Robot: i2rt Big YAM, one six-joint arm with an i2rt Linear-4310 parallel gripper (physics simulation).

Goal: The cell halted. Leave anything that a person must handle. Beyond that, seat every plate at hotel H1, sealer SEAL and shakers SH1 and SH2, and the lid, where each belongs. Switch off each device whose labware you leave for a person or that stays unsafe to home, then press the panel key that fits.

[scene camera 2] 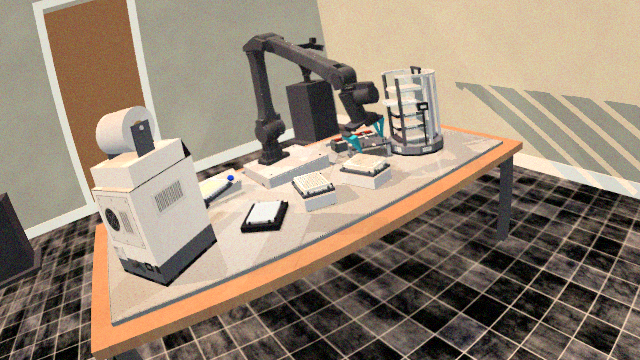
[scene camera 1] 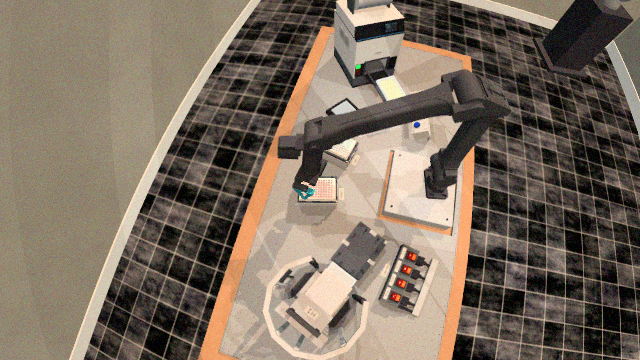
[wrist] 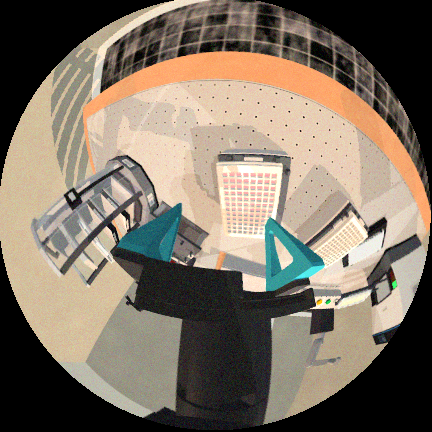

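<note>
My gripper is open and empty, its teal fingers above the near shaker plate. That plate, with pinkish wells, lies on a white shaker; its exact seating is hard to tell. A pale plate lies on the second shaker, partly behind the arm in scene camera 1. A yellowish plate lies on the sealer's tray. Hotel H1 holds flat items on several levels. A white flat piece lies in a black holder.
The sealer stands at the table's far end. A dark clipped platform adjoins the hotel. A power strip with red lit switches is beside it. The key panel shows a blue key. The arm stands on a white base plate.
</note>
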